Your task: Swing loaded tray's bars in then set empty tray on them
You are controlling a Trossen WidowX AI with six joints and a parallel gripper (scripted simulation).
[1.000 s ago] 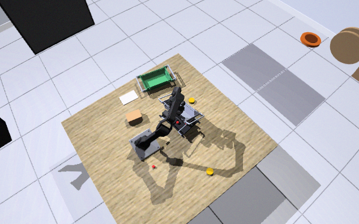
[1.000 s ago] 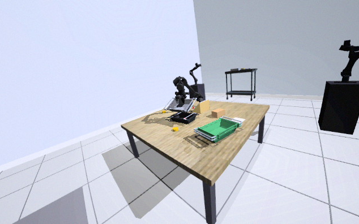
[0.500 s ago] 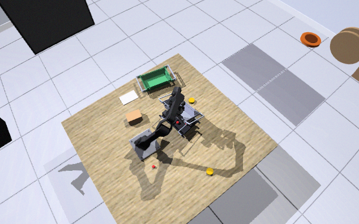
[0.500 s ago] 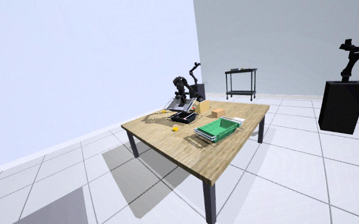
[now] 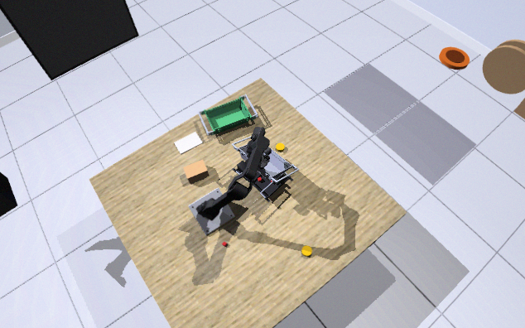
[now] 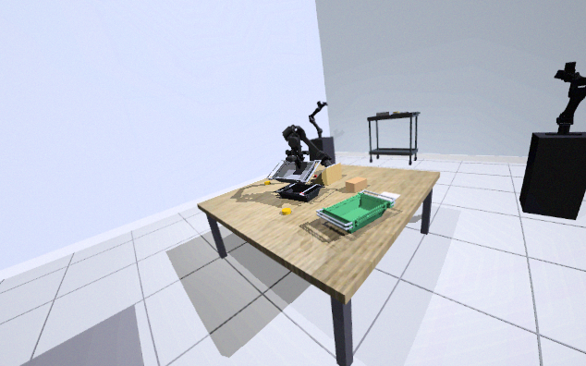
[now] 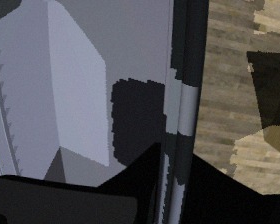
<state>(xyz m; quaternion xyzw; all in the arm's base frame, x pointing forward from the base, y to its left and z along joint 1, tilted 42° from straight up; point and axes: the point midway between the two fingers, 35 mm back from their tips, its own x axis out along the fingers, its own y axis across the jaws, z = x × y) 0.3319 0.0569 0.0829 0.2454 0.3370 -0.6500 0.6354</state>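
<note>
Right now my gripper tip is 80 mm short of the grey tray and 10 mm to the right of it. From my gripper tip the other things lie so: tan box 270 mm to the left, 230 mm behind, 150 mm below; small red cube 350 mm behind, 170 mm to the right, 170 mm below; white card 500 mm to the left, 180 mm below, 150 mm behind.
</note>
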